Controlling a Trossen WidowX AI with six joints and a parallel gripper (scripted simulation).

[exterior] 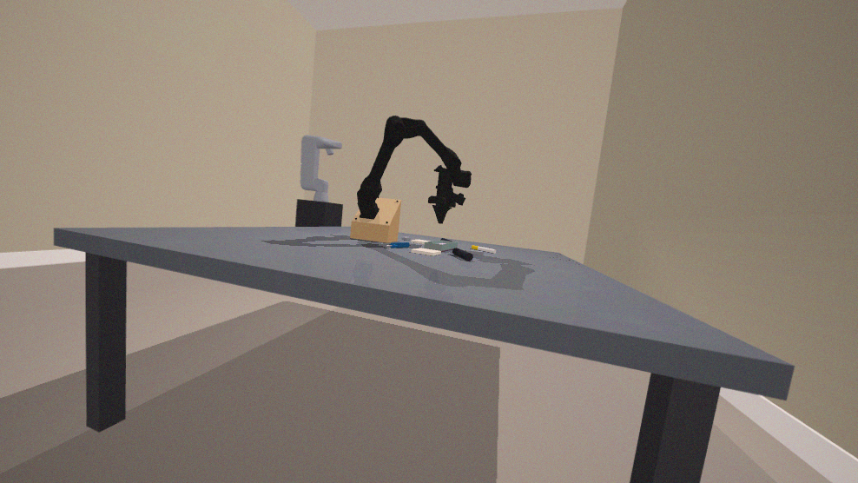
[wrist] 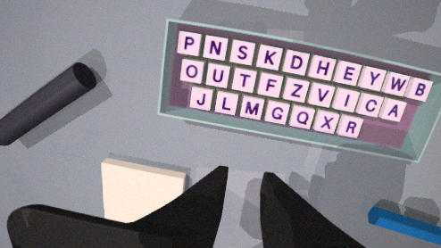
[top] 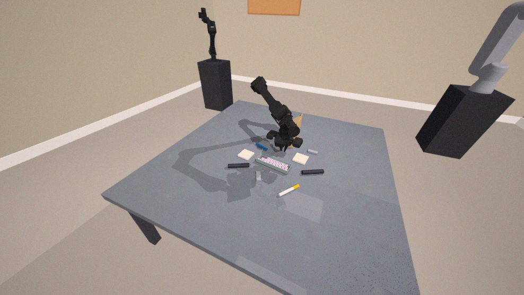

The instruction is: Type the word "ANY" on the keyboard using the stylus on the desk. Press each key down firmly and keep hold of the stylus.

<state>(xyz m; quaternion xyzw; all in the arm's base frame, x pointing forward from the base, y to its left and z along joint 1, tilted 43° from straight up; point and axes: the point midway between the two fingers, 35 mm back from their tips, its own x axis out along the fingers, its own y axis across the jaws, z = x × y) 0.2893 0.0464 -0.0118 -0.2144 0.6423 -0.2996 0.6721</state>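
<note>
The blue hexagonal stylus is 12 cm behind my gripper tip, 20 cm to the right of it and 9 cm below it. From my gripper tip the other things lie so: yellow marker 17 cm ahead, 10 cm to the left, 9 cm below; then n key 5 cm ahead, 2 cm to the left, 8 cm below; then H key 4 cm ahead, 5 cm to the right, 8 cm below.
</note>
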